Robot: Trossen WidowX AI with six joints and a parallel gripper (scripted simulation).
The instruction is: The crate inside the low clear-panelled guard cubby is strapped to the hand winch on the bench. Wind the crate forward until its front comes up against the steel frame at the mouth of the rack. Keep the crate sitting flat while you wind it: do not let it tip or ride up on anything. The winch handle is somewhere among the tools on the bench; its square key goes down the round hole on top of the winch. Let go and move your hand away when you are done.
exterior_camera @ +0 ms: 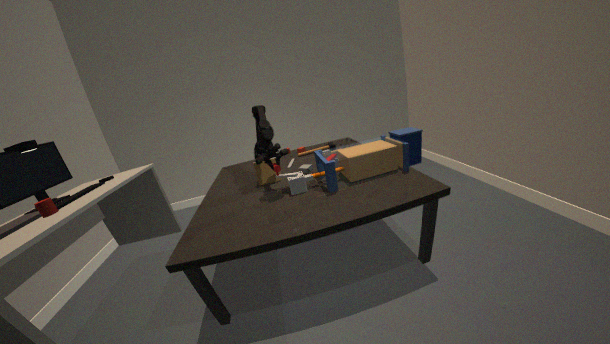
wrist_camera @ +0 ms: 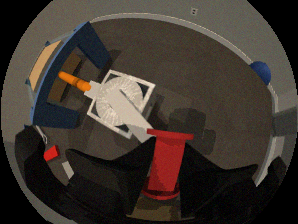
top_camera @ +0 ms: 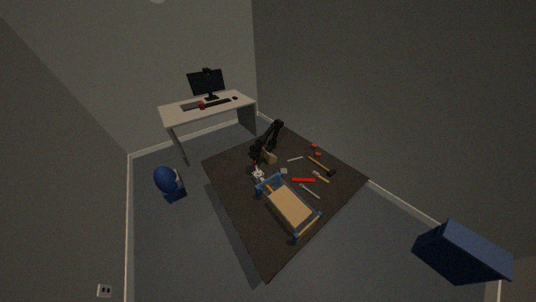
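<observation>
The winch handle is 30 mm below my gripper tip and 30 mm ahead of it. From my gripper tip the other things lie so: red knob: 20 mm to the left, 10 mm behind; then grey hand winch: 100 mm below, 80 mm ahead, 20 mm to the right; then blue frame: 250 mm ahead, 30 mm below.
</observation>
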